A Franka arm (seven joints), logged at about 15 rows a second.
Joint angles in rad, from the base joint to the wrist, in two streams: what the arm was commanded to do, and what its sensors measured. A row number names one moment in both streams.
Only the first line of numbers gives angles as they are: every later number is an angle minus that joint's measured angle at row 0.
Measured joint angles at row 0:
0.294 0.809 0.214 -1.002 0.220 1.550 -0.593
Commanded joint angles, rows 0 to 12:
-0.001 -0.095 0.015 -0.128 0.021 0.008 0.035
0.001 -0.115 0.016 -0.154 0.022 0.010 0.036
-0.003 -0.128 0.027 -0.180 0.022 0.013 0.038
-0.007 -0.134 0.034 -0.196 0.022 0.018 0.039
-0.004 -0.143 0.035 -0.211 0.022 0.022 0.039
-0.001 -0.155 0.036 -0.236 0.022 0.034 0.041
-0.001 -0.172 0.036 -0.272 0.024 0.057 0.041
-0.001 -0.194 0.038 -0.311 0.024 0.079 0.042
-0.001 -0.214 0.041 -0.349 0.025 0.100 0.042
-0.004 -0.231 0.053 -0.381 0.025 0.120 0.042
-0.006 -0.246 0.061 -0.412 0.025 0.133 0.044
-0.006 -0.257 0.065 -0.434 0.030 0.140 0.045
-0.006 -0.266 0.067 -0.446 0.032 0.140 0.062
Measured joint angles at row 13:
0.000 -0.191 0.055 -0.337 0.001 0.109 0.030
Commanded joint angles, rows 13 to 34:
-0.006 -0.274 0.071 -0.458 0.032 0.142 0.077
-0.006 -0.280 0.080 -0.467 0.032 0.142 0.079
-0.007 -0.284 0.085 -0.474 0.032 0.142 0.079
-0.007 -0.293 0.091 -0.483 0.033 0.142 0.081
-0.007 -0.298 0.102 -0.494 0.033 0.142 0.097
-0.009 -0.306 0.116 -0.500 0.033 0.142 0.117
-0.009 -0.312 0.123 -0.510 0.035 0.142 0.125
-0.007 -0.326 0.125 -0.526 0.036 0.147 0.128
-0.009 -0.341 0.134 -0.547 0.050 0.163 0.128
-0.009 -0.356 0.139 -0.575 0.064 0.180 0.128
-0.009 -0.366 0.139 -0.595 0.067 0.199 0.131
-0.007 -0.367 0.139 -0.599 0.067 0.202 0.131
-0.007 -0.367 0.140 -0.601 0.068 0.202 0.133
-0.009 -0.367 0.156 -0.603 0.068 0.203 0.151
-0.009 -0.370 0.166 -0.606 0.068 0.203 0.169
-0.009 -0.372 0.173 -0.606 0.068 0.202 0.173
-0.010 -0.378 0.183 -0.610 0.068 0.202 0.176
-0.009 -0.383 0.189 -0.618 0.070 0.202 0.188
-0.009 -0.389 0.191 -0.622 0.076 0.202 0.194
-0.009 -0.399 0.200 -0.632 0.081 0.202 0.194
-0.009 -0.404 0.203 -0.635 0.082 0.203 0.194
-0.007 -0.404 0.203 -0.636 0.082 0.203 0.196
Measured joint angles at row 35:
-0.001 -0.359 0.190 -0.587 0.043 0.189 0.174
